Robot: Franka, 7 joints.
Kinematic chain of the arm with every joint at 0, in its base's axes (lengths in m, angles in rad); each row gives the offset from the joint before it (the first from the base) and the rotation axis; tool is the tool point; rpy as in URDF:
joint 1: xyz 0 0 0.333 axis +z
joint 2: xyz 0 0 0 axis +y
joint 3: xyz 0 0 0.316 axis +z
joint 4: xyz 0.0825 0 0 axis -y
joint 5: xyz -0.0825 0 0.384 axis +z
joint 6: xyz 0 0 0 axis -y
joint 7: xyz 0.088 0 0 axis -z
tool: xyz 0 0 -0.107 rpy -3.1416 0 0
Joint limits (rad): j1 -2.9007..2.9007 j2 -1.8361..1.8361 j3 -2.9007..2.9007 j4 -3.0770..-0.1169 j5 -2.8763..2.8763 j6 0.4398..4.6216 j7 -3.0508..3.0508
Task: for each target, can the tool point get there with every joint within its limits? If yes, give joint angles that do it. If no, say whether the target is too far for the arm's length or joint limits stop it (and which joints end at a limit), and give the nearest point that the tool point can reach.
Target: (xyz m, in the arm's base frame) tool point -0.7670 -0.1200 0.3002
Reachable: yes | joints 0.9662 -1.5201 1.6743 -1.3155 -0.2920 2.4890 0.3981
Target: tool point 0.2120 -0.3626 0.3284
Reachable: yes | joints 1.1837 0.3828 -2.2392 -2.6401 -1.4523 2.6111 -0.8012
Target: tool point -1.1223 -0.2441 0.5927
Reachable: no: too far | nearest point -0.8177 -0.1778 0.5222 | short by 0.320 m
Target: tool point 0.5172 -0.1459 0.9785
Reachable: yes | joints -0.7229 0.2439 0.6375 -0.7622 0.0039 2.3775 -0.6865
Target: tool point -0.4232 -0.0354 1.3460
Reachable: no: too far | nearest point -0.3305 -0.0276 1.1242 | short by 0.241 m
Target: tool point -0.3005 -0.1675 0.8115
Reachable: yes | joints 2.0608 -1.1607 0.5341 -1.8609 -2.2763 3.2308 1.4129
